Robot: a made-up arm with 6 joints.
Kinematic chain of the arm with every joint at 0, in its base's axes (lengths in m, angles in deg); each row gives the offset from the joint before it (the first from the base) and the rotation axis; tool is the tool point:
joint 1: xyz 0 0 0.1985 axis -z
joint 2: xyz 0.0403 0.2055 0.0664 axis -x
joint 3: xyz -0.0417 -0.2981 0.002 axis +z
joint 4: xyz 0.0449 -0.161 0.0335 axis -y
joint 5: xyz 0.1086 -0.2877 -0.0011 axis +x
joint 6: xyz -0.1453 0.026 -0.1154 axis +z
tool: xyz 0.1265 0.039 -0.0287
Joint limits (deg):
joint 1: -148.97..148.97
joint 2: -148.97..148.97
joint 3: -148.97..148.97
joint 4: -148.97..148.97
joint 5: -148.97..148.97
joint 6: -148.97..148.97
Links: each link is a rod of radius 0.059 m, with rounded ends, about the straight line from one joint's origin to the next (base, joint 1, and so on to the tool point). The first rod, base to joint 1, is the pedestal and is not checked.
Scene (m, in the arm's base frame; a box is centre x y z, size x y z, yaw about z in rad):
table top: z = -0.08
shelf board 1: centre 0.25 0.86 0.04 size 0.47 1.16 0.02 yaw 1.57
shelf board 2: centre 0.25 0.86 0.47 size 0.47 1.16 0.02 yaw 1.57
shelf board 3: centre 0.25 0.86 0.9 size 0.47 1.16 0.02 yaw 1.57
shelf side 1: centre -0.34 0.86 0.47 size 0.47 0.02 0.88 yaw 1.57
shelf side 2: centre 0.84 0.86 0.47 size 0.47 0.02 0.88 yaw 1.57
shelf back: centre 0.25 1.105 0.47 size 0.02 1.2 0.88 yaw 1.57
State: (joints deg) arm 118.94 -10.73 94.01 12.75 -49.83 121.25
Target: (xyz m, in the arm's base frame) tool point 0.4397 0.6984 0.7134
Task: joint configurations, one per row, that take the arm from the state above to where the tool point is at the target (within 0.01 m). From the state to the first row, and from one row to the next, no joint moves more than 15 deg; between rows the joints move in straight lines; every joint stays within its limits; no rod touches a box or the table.
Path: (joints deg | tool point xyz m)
1: 109.12 3.14 90.51 8.28 -49.28 122.64 | -0.3119 -0.4045 0.1228
2: 99.30 17.00 87.01 3.81 -48.72 124.03 | -0.3015 -0.4357 0.2388
3: 89.48 30.87 83.51 -0.66 -48.17 125.42 | -0.2490 -0.4716 0.3768
4: 79.66 44.74 80.00 -5.13 -47.62 126.80 | -0.1486 -0.4912 0.5235
5: 69.84 58.60 76.50 -9.61 -47.06 128.19 | -0.0062 -0.4716 0.6640
6: 60.02 72.47 73.00 -14.08 -46.51 129.58 | 0.1604 -0.3945 0.7833
7: 50.19 86.34 69.50 -18.55 -45.96 130.97 | 0.3244 -0.2513 0.8679
8: 40.37 100.20 66.00 -23.02 -45.40 132.36 | 0.4556 -0.0469 0.9072
9: 30.55 114.07 62.50 -27.49 -44.85 133.75 | 0.5276 0.2001 0.8949
10: 20.73 127.94 59.00 -31.96 -44.30 135.14 | 0.5233 0.4603 0.8291
11: 10.91 141.80 55.49 -36.43 -43.74 136.52 | 0.4396 0.6984 0.7135

